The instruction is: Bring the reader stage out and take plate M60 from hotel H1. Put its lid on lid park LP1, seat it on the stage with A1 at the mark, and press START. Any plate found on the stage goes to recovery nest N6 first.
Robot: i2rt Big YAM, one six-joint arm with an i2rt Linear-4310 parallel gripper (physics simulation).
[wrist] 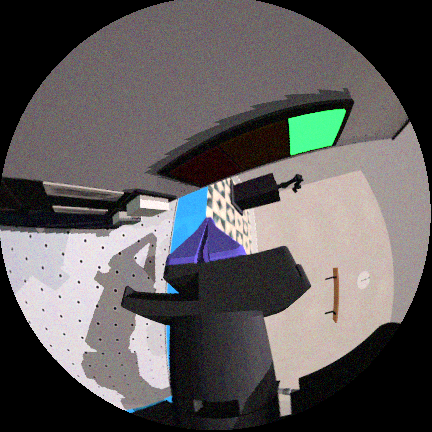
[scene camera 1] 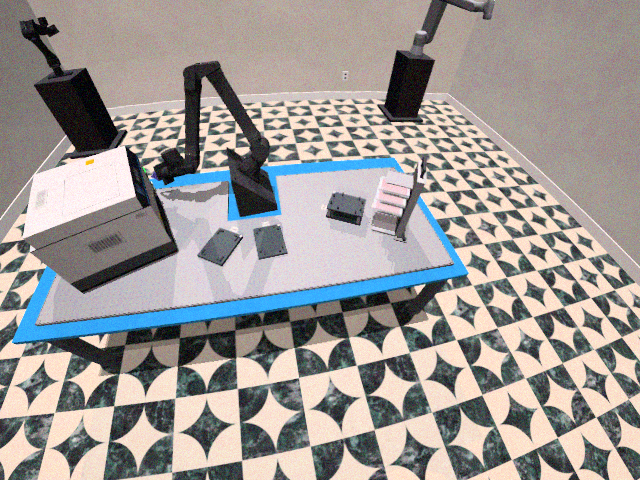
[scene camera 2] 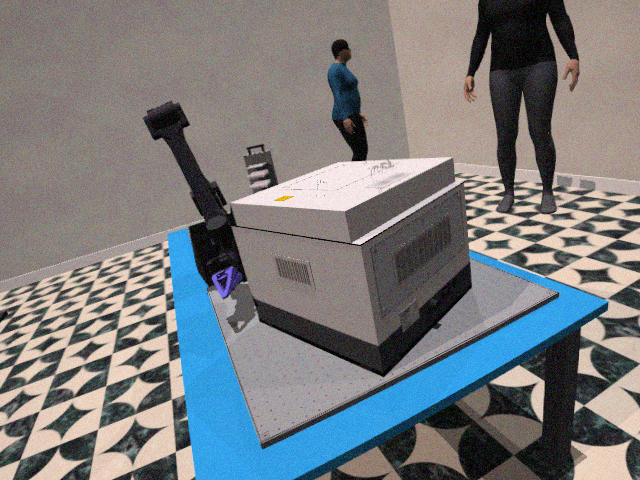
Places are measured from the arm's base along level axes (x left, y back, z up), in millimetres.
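Where they show: gripper, fingertip midpoint: (wrist: 208,221) (scene camera 1: 151,176) (scene camera 2: 224,297); arm's base, link origin: (scene camera 1: 246,171).
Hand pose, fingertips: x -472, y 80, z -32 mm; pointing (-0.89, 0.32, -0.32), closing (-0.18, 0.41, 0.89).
Each offset is from my fingertips to the top centre of the thing. "spot": to the spot under its first point.
The reader @[dx -93, dy -308, dz +219 mm] (scene camera 1: 82,191) (scene camera 2: 310,268) is a big white and grey box at the table's left end. In the wrist view its front face @[spot: dx +36, dy -113, dz +61 mm] (wrist: 125,100) fills the upper part, with a status panel lit green @[dx +24, dy -80, dz +105 mm] (wrist: 317,131) and small pale blocks @[dx +24, dy -80, dz +23 mm] (wrist: 148,205) low on the front. The stage cannot be made out. My gripper (scene camera 1: 155,175) (scene camera 2: 225,285) (wrist: 208,221) is shut and empty, its purple fingers low beside the reader's front. The hotel (scene camera 1: 409,214) (scene camera 2: 271,173) stands at the far right with several pale and pinkish plates @[dx +1075, dy -365, dz +65 mm] (scene camera 1: 391,198). Which is M60 is unreadable.
Two flat dark holders @[spot: dx +341, dy -412, dz -91 mm] (scene camera 1: 220,246) @[spot: dx +550, dy -414, dz -94 mm] (scene camera 1: 270,241) lie mid-table, and a taller dark holder @[dx +913, dy -281, dz -27 mm] (scene camera 1: 346,206) stands near the hotel; their labels are unreadable. The arm's base (scene camera 1: 253,193) stands at the back edge. Two people (scene camera 2: 343,93) (scene camera 2: 523,67) stand beyond the table.
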